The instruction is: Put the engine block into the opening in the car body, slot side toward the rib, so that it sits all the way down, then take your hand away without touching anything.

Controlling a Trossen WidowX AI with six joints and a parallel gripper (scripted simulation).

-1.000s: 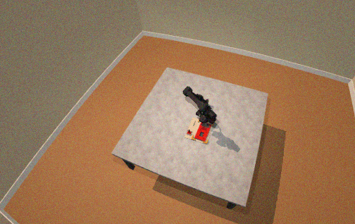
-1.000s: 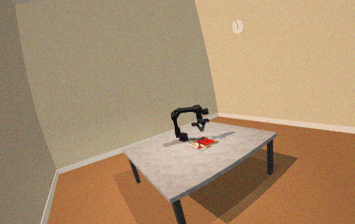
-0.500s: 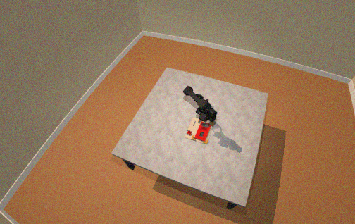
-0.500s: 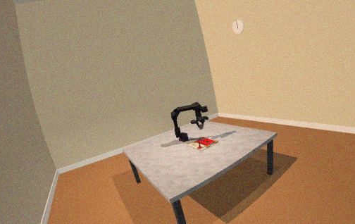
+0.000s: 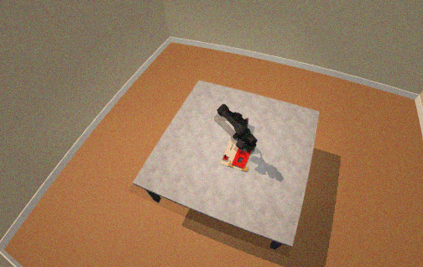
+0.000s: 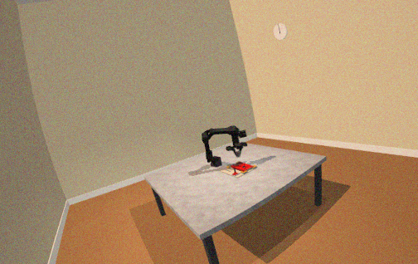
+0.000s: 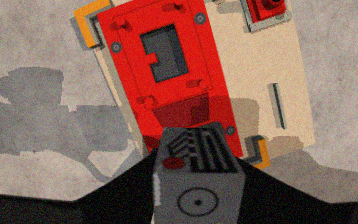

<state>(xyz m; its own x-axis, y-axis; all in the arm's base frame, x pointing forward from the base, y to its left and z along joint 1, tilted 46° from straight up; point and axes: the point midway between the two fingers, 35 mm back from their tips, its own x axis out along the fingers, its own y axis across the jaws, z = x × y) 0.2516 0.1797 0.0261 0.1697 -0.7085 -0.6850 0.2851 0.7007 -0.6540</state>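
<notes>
The tan base plate is 30 mm ahead of my gripper tip, 20 mm to the right of it and 110 mm below it. Also, from my gripper tip: grey engine block (10 mm above).
</notes>
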